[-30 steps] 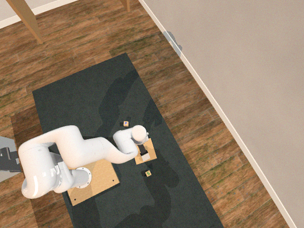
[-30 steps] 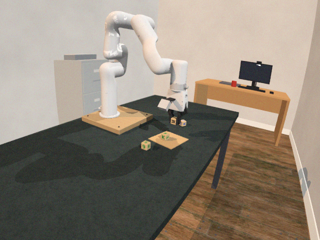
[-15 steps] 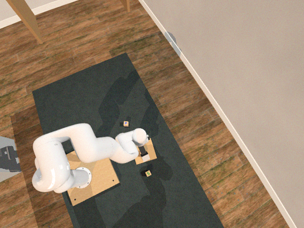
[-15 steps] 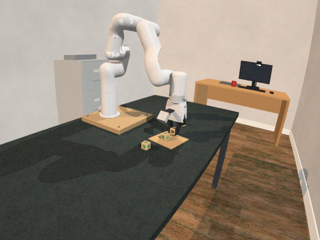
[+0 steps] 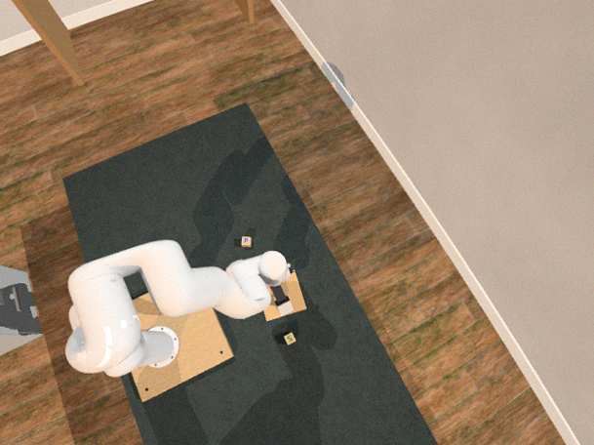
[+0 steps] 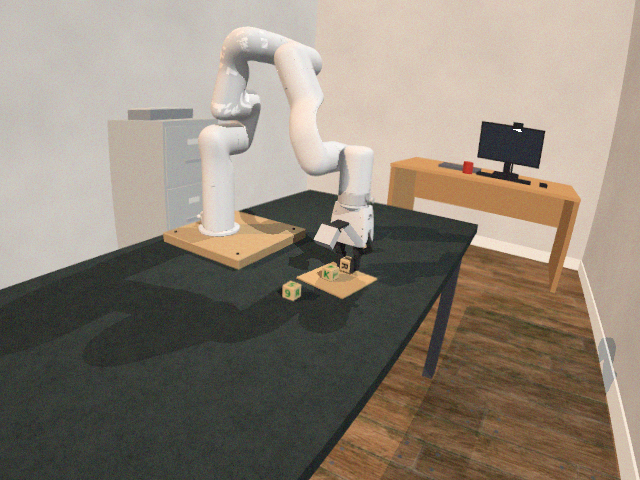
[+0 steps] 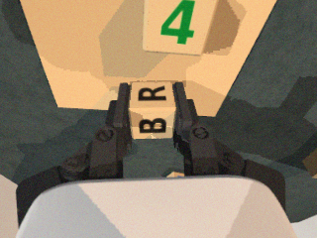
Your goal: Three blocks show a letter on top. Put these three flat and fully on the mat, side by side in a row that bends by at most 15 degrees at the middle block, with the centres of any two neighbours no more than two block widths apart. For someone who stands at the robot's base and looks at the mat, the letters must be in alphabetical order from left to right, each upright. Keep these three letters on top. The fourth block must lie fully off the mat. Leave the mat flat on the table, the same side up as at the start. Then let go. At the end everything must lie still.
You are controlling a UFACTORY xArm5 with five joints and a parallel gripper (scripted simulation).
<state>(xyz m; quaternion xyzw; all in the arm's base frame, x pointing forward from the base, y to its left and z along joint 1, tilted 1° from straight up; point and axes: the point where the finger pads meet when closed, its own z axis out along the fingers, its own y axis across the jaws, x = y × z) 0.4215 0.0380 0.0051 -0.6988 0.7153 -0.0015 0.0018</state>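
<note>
Now: hand 5 cm to the left of the tan mat and 3 cm above it. Also, from my hand: green-lettered block 3 cm behind, 19 cm to the right, 2 cm below.
</note>
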